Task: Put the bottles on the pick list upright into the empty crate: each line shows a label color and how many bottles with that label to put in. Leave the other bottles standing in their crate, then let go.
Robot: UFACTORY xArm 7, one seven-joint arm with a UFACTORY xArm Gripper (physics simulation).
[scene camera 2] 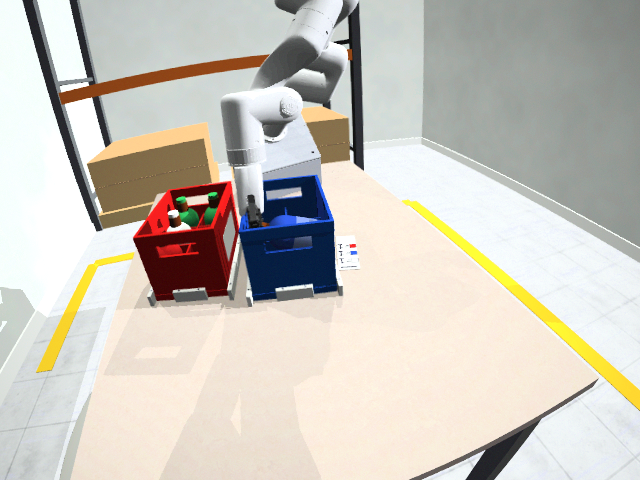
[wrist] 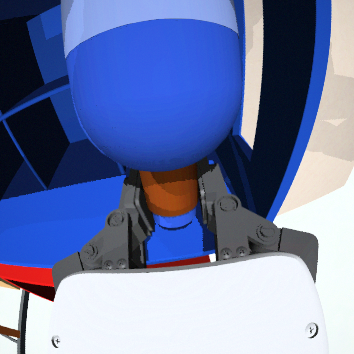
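Seen in the pictures: gripper, between the fingertips: (wrist: 171,167); arm's base, origin of its link: (scene camera 2: 270,127).
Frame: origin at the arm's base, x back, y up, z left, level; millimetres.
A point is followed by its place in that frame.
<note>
A blue bottle (scene camera 2: 283,223) {y -74, x -633, z -40 mm} (wrist: 155,95) {y -70, x -614, z -31 mm} with a pale label and a brown neck lies tilted in the blue crate (scene camera 2: 292,271) {y -172, x -664, z -37 mm} (wrist: 323,30), its neck towards the red crate's side. My gripper (scene camera 2: 255,220) (wrist: 171,167) {y -117, x -609, z -96 mm} is inside the rim of the blue crate and shut on this neck, one finger on each side. The red crate (scene camera 2: 183,273) {y -167, x -608, z -277 mm} (wrist: 25,275) {y -71, x -413, z -157 mm} holds a white bottle (scene camera 2: 176,225) {y -107, x -482, z -294 mm} and two green bottles (scene camera 2: 187,217) {y -123, x -408, z -279 mm} (scene camera 2: 210,213) {y -120, x -416, z -213 mm} standing upright; its lower inside is hidden. The pick list (scene camera 2: 348,262) {y -238, x -576, z 110 mm} lies right of the blue crate, with red and blue squares.
Grey brackets (scene camera 2: 190,295) {y -221, x -620, z -274 mm} (scene camera 2: 294,292) {y -219, x -675, z -40 mm} sit at the foot of both crates on the table (scene camera 2: 413,335) {y -239, x -851, z 158 mm}. The two crates stand close side by side. Cardboard boxes (scene camera 2: 155,170) (scene camera 2: 330,136) and a grey block (scene camera 2: 289,155) {y -99, x -62, z 53 mm} are behind them, near the arm.
</note>
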